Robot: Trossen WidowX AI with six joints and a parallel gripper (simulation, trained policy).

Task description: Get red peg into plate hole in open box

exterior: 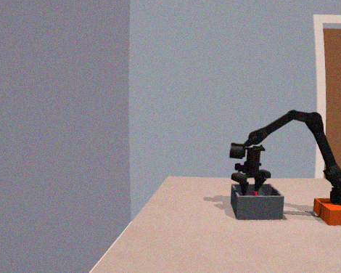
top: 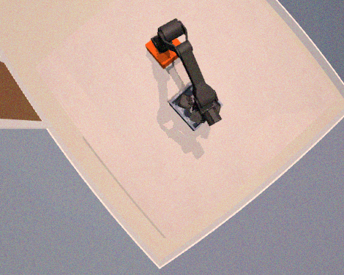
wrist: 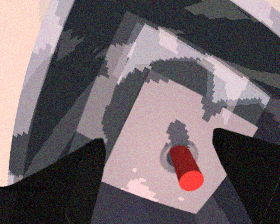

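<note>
My gripper tip is 3 cm past the red peg and 3 cm above it. From my gripper tip the other things lie so: plate (3 cm below, 3 cm behind); grey box (5 cm below, 3 cm behind, 1 cm to the left).
</note>
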